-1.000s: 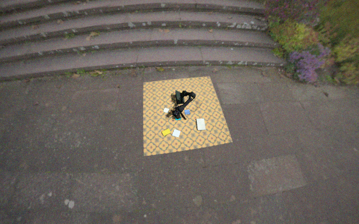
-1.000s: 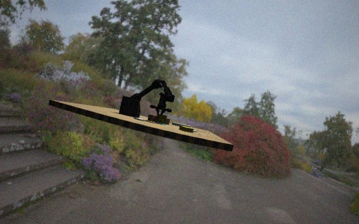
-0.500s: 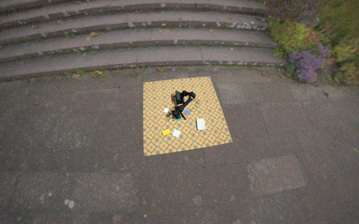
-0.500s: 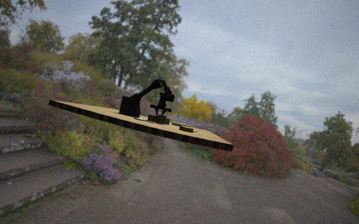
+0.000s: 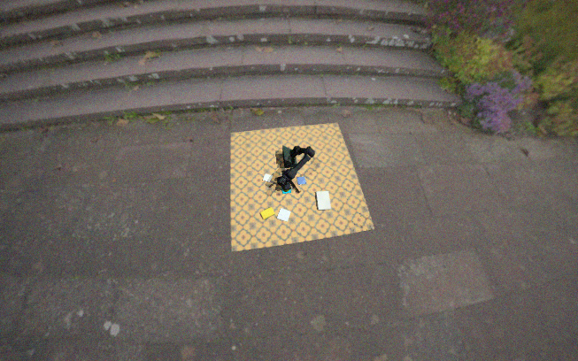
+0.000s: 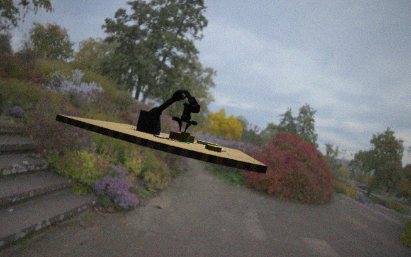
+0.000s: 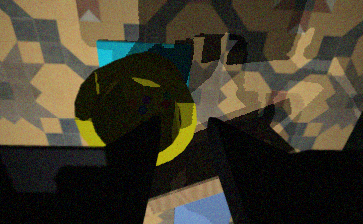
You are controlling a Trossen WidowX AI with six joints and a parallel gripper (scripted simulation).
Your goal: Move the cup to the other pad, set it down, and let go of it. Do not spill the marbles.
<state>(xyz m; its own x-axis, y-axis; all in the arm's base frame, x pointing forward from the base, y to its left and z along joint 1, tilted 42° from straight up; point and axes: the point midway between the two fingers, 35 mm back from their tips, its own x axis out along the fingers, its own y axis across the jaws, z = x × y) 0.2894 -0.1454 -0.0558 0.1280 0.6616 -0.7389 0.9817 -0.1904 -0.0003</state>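
The yellow cup lies 30 mm below my gripper tip, 20 mm ahead of it and 10 mm to the right of it. The rest, counted from my gripper tip: brown bar (80 mm to the left, 50 mm below, 10 mm ahead); then pale blue pad (170 mm to the left, 80 mm below, 20 mm behind); then cyan pad (80 mm below, 30 mm ahead, 10 mm to the right).
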